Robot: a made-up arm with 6 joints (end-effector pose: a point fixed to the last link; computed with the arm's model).
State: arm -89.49 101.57 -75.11 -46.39 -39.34 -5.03
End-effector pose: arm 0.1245 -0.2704 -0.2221 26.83 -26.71 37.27
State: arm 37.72 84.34 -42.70 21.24 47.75 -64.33
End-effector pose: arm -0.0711 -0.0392 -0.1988 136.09 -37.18 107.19
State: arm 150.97 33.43 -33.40 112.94 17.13 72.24
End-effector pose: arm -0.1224 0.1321 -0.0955 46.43 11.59 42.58
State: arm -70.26 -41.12 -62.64 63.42 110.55 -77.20
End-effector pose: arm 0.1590 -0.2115 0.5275 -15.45 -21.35 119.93
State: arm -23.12 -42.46 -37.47 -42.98 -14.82 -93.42
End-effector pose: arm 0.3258 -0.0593 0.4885 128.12 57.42 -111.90
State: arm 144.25 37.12 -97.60 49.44 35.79 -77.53
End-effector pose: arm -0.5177 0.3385 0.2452 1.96 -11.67 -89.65
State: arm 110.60 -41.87 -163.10 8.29 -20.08 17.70
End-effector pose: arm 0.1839 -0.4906 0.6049 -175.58 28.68 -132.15
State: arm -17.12 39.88 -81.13 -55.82 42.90 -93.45
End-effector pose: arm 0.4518 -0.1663 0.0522 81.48 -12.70 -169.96
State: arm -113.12 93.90 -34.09 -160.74 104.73 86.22
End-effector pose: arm -0.0406 0.0046 -0.1883 58.01 41.68 58.95
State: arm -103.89 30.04 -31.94 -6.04 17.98 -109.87
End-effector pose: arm -0.0796 -0.3208 -0.0723 43.36 -21.48 89.13
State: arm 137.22 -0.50 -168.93 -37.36 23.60 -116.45
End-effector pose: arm -0.0611 -0.0525 0.8740 -150.99 34.48 79.61
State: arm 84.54 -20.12 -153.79 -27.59 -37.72 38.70
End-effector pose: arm -0.1339 -0.2922 0.7610 -154.90 31.96 -166.78
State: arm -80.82 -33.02 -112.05 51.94 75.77 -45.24
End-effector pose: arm 0.0514 -0.1513 0.8004 -36.36 4.04 65.73
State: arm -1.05 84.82 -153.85 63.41 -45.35 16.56
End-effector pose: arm 0.5032 -0.2416 0.2846 -111.71 -81.19 116.30
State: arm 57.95 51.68 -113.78 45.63 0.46 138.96
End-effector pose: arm 0.3922 0.4376 0.2486 104.44 13.09 -45.33
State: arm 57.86 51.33 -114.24 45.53 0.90 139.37
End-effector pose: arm 0.3924 0.4381 0.2552 104.84 13.61 -45.19
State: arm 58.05 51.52 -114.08 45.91 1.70 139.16
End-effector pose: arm 0.3902 0.4399 0.2497 103.84 13.81 -44.80
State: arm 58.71 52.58 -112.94 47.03 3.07 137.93
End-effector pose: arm 0.3834 0.4436 0.2251 100.63 13.51 -43.95
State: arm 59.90 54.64 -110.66 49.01 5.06 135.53
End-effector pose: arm 0.3699 0.4468 0.1789 94.97 12.79 -42.47
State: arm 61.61 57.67 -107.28 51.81 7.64 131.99
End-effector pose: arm 0.3471 0.4448 0.1135 87.04 11.92 -40.24
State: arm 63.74 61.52 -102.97 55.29 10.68 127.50
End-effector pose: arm 0.3139 0.4313 0.0352 77.38 11.36 -37.34
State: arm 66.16 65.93 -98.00 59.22 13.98 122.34
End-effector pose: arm 0.2718 0.4018 -0.0462 66.73 11.46 -34.11
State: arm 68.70 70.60 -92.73 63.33 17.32 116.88
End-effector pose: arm 0.2251 0.3556 -0.1204 55.94 12.35 -31.11
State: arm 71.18 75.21 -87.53 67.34 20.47 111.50
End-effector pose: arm 0.1796 0.2972 -0.1794 45.74 13.77 -28.84
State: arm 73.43 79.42 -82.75 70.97 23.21 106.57
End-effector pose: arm 0.1406 0.2348 -0.2201 36.79 15.29 -27.46
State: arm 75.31 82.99 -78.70 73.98 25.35 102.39
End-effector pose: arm 0.1109 0.1771 -0.2441 29.51 16.48 -26.80
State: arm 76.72 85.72 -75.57 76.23 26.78 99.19
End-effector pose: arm 0.0909 0.1306 -0.2559 24.14 17.18 -26.54
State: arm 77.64 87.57 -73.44 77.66 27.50 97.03
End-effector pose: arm 0.0794 0.0985 -0.2606 20.65 17.40 -26.37
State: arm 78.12 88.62 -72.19 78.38 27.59 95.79
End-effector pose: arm 0.0743 0.0799 -0.2620 18.79 17.26 -26.14
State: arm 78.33 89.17 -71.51 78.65 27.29 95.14
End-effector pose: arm 0.0729 0.0700 -0.2623 17.93 16.92 -25.81
